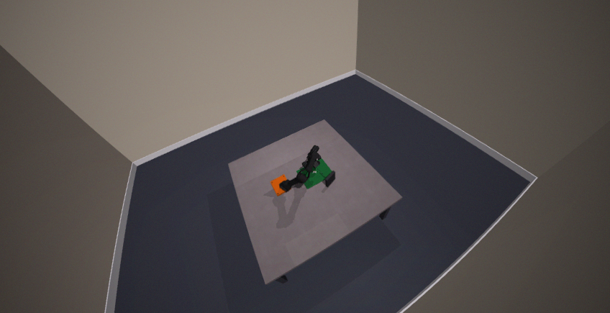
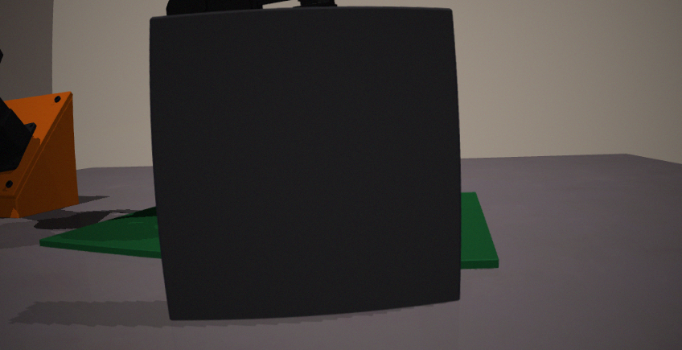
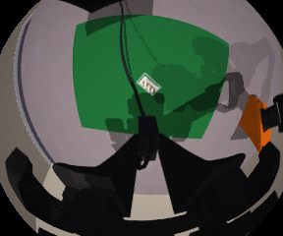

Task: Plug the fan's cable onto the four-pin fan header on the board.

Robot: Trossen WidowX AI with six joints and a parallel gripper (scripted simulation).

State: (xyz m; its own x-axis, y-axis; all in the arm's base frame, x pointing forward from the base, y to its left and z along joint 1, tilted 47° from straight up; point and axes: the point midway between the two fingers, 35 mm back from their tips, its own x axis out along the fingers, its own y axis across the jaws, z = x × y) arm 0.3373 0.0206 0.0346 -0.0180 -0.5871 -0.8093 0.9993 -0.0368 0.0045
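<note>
My gripper tip is now 10 cm above the four-pin fan header and 3 cm to the left of it. From my gripper tip the other things lie so: green board 12 cm below, 3 cm to the right; dark fan plug 1 cm to the left, 1 cm below; black fan 20 cm to the right, 5 cm ahead, 4 cm below.
</note>
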